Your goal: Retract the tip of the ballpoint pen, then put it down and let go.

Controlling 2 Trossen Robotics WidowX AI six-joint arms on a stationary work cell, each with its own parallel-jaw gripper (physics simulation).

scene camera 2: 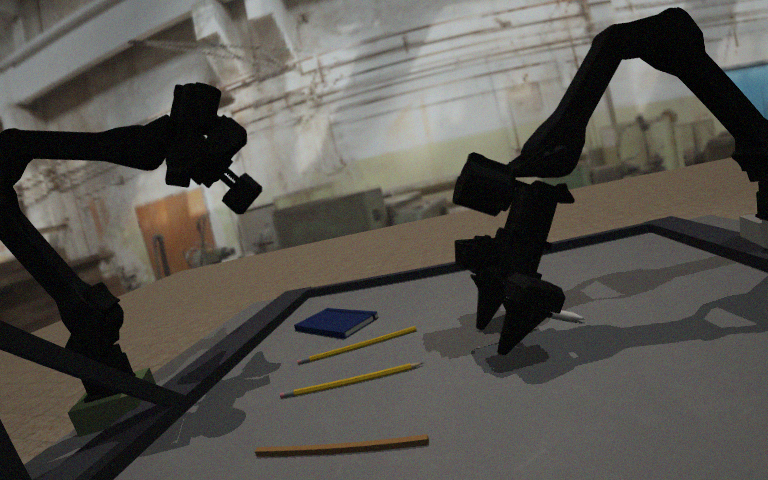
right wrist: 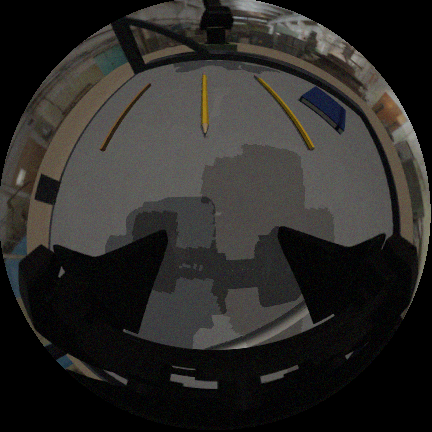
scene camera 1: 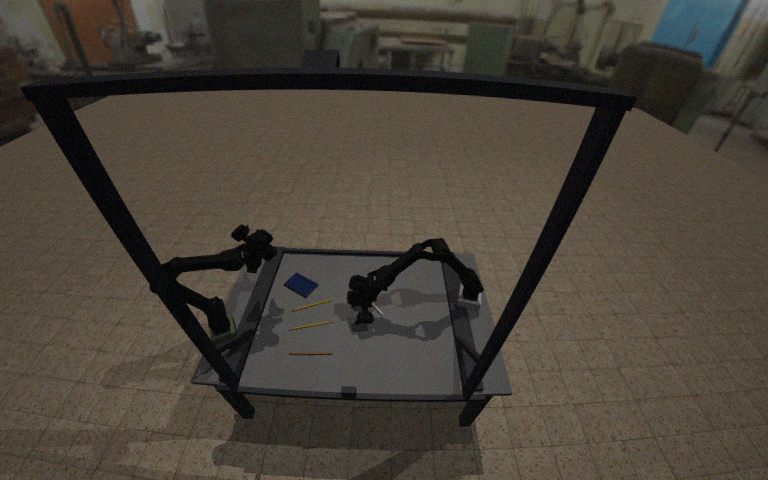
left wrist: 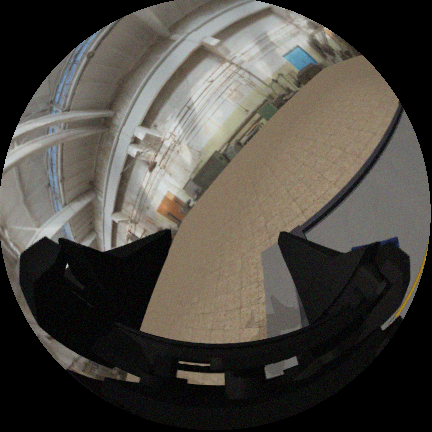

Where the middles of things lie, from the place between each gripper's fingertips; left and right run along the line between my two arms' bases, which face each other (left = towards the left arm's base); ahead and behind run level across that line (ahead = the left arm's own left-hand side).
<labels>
Now: the blue notebook [scene camera 2: 340,323] 320 mm below my left hand, 140 mm to the right of it and 40 mm behind it. Also, from my left hand: green object [scene camera 2: 87,418] (300 mm below, 260 mm behind, 180 mm to the left).
Right now my right hand is 21 cm short of the blue notebook and 23 cm to the right of it. From my right hand the other things lie so: green object 1 cm behind, 55 cm to the left, 2 cm above.
</labels>
